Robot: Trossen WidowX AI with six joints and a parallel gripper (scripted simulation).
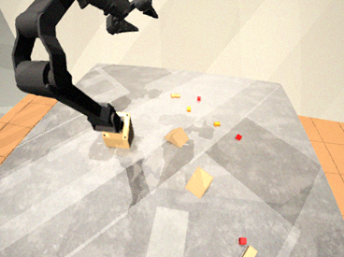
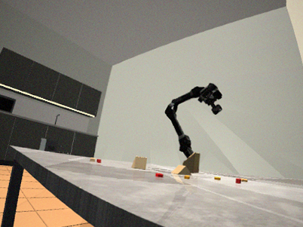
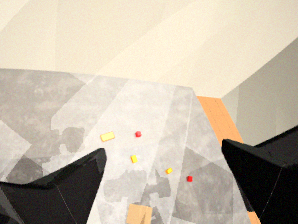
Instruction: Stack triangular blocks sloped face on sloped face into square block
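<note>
Right now my gripper tip is 13 cm short of the tan triangular block, 13 cm to the left of it and 38 cm above it.
</note>
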